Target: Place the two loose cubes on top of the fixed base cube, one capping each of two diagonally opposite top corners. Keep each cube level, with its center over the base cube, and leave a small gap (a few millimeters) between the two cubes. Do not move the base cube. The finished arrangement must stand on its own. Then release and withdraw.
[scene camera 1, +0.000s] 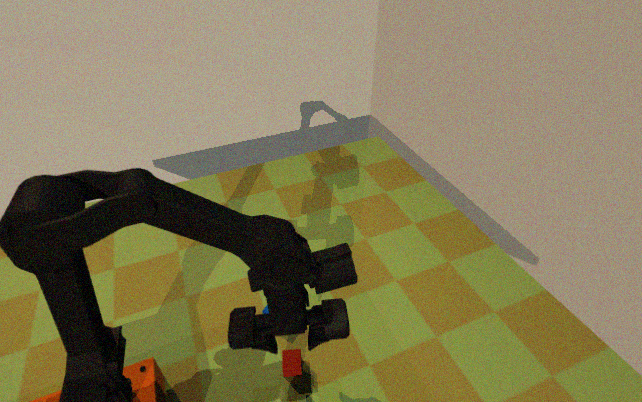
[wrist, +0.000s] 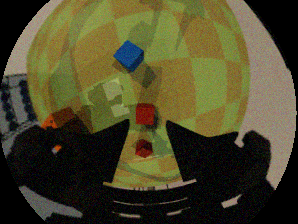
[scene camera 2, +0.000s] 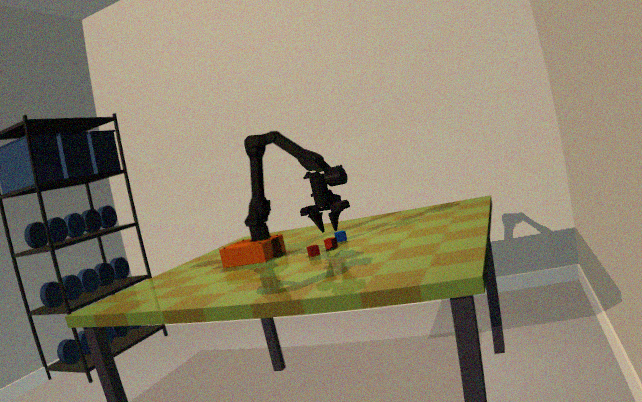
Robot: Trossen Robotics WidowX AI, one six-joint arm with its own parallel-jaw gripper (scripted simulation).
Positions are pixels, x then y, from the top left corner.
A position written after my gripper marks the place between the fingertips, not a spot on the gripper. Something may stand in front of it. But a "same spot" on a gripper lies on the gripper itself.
Labels:
my gripper: scene camera 1; wrist; scene camera 2 329, 231
same spot on my gripper: (wrist: 198, 157) = (scene camera 1: 310, 325)

